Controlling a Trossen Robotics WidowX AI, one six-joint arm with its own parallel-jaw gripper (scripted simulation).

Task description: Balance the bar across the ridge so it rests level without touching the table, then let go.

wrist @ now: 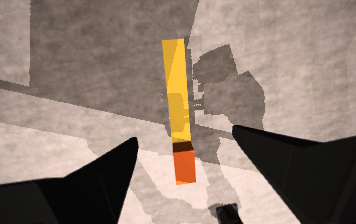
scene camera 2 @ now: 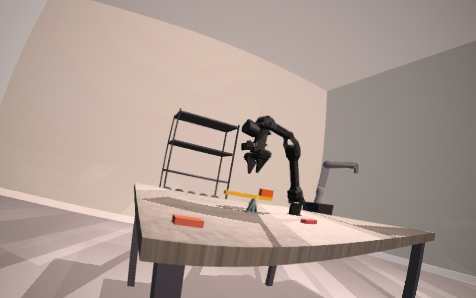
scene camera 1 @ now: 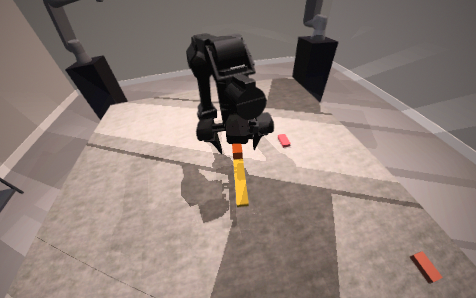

Labels:
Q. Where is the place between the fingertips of my gripper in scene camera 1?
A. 237,151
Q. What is my gripper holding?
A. Nothing.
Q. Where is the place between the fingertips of my gripper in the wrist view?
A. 186,135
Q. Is my gripper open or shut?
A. Open.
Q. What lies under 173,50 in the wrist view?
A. A bar.

